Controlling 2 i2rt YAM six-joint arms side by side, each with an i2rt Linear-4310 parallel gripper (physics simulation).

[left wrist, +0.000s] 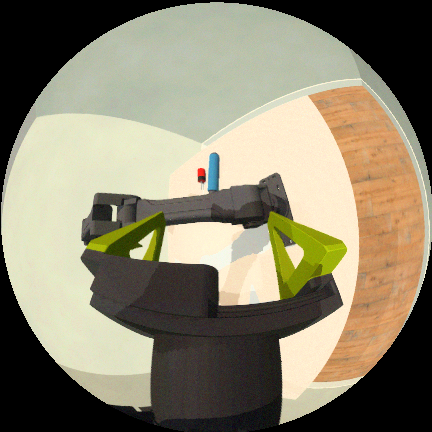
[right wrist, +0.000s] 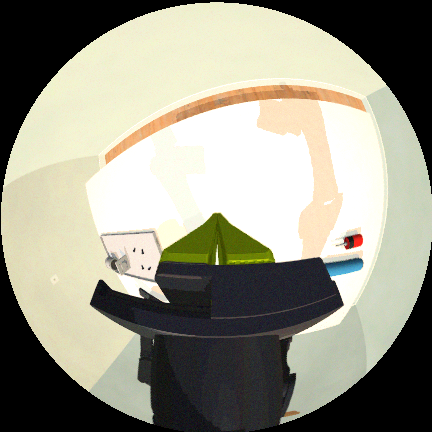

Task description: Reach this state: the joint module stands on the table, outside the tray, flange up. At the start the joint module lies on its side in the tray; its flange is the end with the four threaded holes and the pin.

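Frame: origin at the left arm's base, x ahead, y left, z up, level; metres.
Seen in the pictures: left gripper, fingertip midpoint: [left wrist: 216, 217]; right gripper, fingertip midpoint: [left wrist: 141, 245] [right wrist: 216, 218]; right arm's base at its link origin: [left wrist: 278, 209].
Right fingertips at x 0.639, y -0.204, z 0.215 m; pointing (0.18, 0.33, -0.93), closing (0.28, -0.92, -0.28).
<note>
Offsets run from my right fingertips to a thing's top centre. "*": to the spot under its first point. Level surfaces: height alone.
The joint module {dx -0.453, dy +0.373, dz -0.141 m} [right wrist: 117, 263], a small grey metallic part, shows at the far left in the right wrist view, overlapping the left edge of the pale, dark-rimmed tray {dx -0.413, dy +0.341, dz -0.199 m} [right wrist: 127, 233]. Which way its flange points is too small to tell. Several small dark marks show on the tray's floor. My right gripper [right wrist: 216, 218] is shut and empty, with its fingertips to the right of the tray in that view. My left gripper is wide open with nothing between its fingers. The module and tray do not show in the left wrist view.
A tool with a blue handle {* dx -0.102, dy -0.367, dz -0.183 m} [left wrist: 213, 171] [right wrist: 346, 267] and a smaller red and black tool {dx -0.013, dy -0.325, dz -0.181 m} [left wrist: 201, 175] [right wrist: 353, 241] lie side by side on the pale table {dz -0.215 m} [left wrist: 325, 200] [right wrist: 235, 165]. A dark arm [left wrist: 190, 207] crosses behind the left fingers. A wooden strip [left wrist: 385, 225] [right wrist: 220, 101] borders the pale surface.
</note>
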